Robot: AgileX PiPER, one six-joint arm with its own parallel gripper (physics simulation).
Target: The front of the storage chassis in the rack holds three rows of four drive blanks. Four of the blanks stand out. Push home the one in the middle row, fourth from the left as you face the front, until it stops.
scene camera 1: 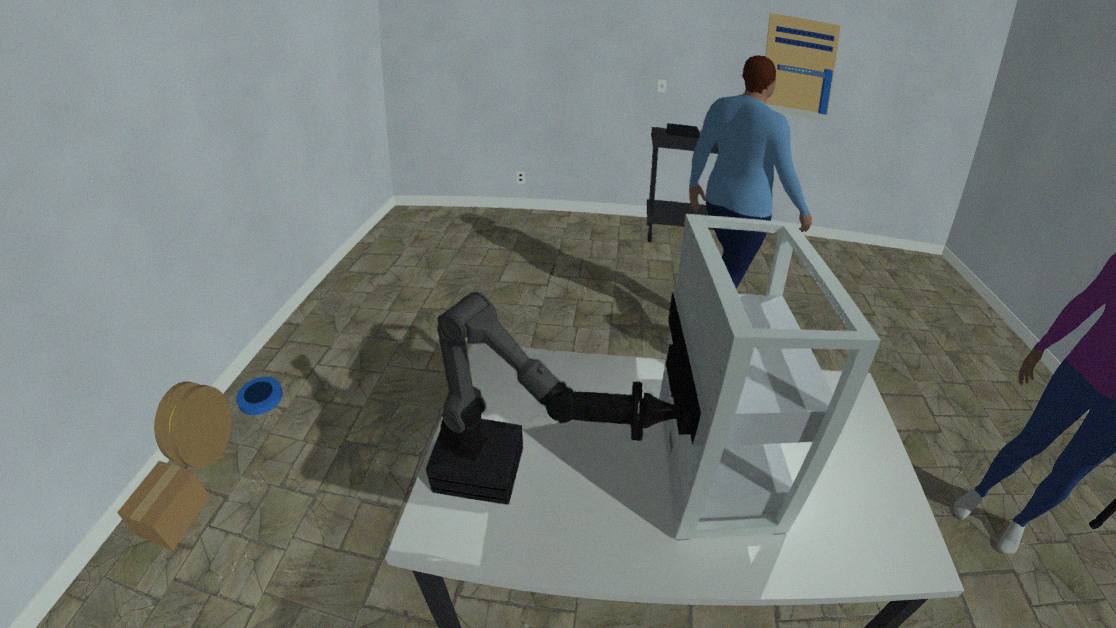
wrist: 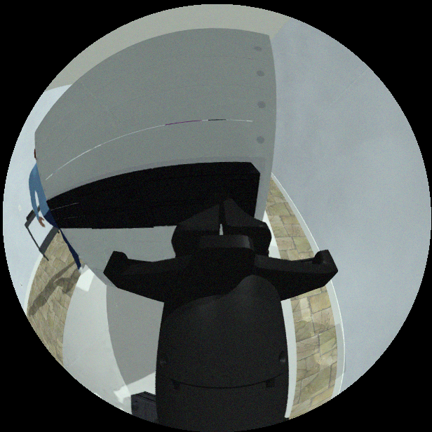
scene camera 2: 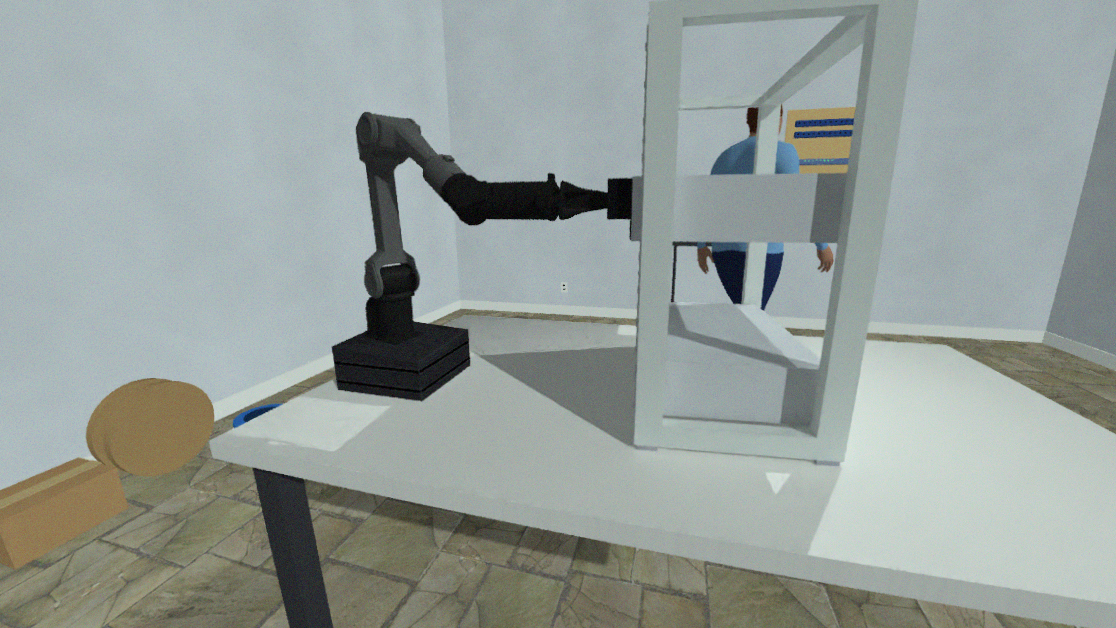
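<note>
The chassis front (scene camera 1: 681, 367) (scene camera 2: 619, 198) (wrist: 150, 197) is a black block standing out from the pale grey rack (scene camera 1: 825, 437) (scene camera 2: 656, 328) (wrist: 165, 75). It is so dark that single blanks, their rows and which of them stand out cannot be made out. My gripper (scene camera 1: 677, 411) (scene camera 2: 606, 199) (wrist: 220, 201) is shut, with its fingertips together and nothing seen between them. It points level at the chassis front, at about mid-height in the scene camera 2 view and near the right end in the wrist view. The tips meet or almost meet the front; contact cannot be told.
The rack stands on a white table (scene camera 1: 577, 562) (scene camera 2: 499, 484). The arm's black base (scene camera 1: 474, 468) (scene camera 2: 401, 363) is at the table's left. A person in blue (scene camera 1: 747, 156) (scene camera 2: 733, 160) stands behind the rack, near a dark cart (scene camera 1: 653, 179). A person in purple (scene camera 1: 1092, 343) stands at the right.
</note>
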